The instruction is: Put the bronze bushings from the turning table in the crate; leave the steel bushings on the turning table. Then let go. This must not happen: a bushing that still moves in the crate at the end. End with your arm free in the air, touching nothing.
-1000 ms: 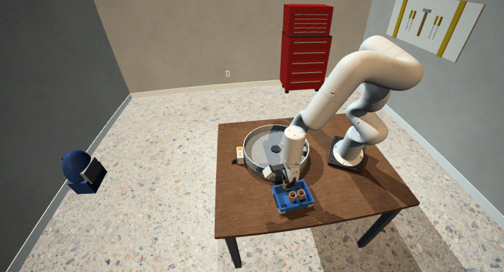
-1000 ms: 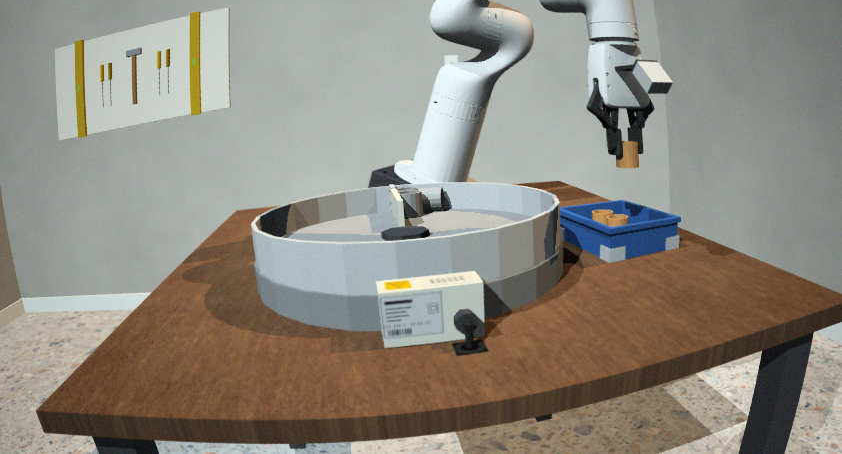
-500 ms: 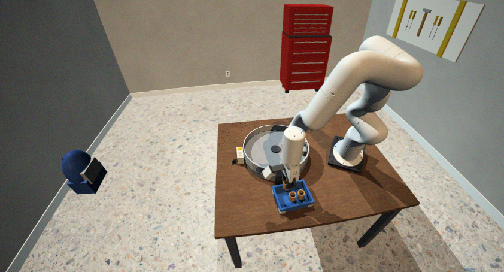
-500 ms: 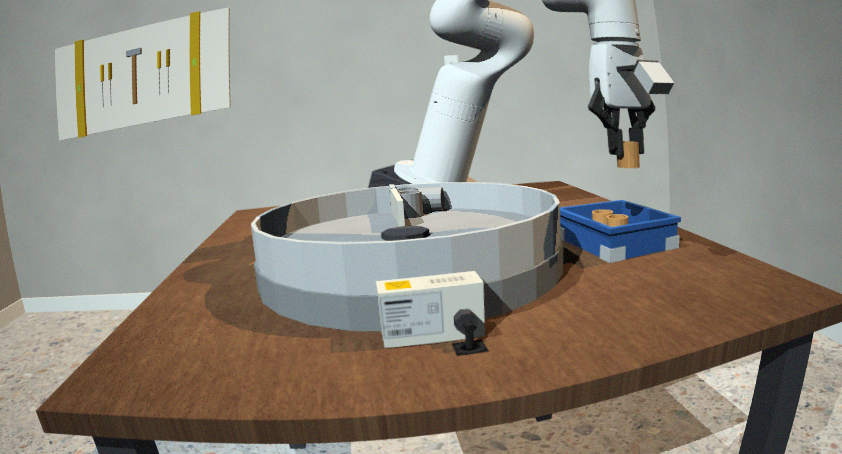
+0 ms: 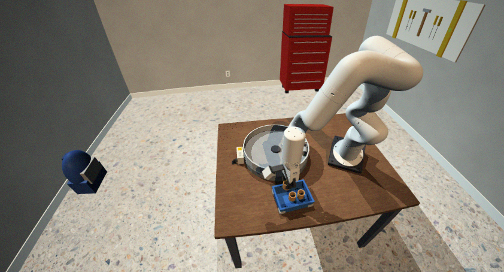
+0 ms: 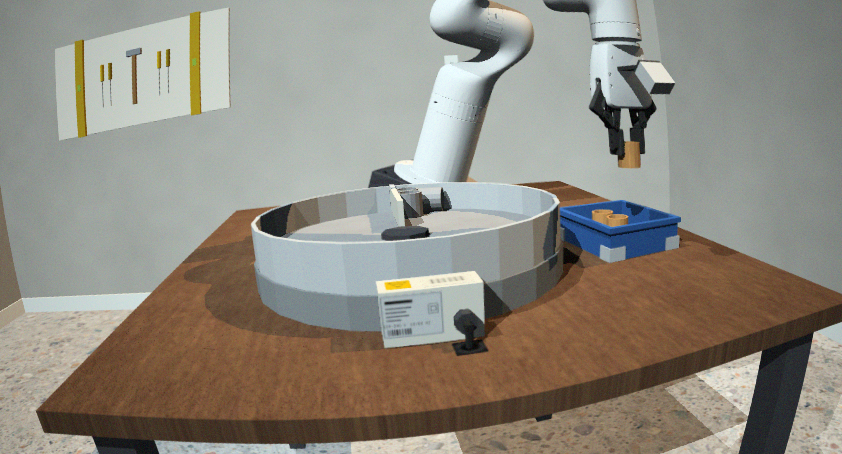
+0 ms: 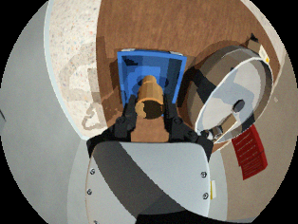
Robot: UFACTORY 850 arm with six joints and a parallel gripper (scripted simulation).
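Right now the blue crate is 140 mm below my hand and 40 mm behind it. From my hand the other things lie so: grey turning table 340 mm to the right, 110 mm below, 20 mm behind.
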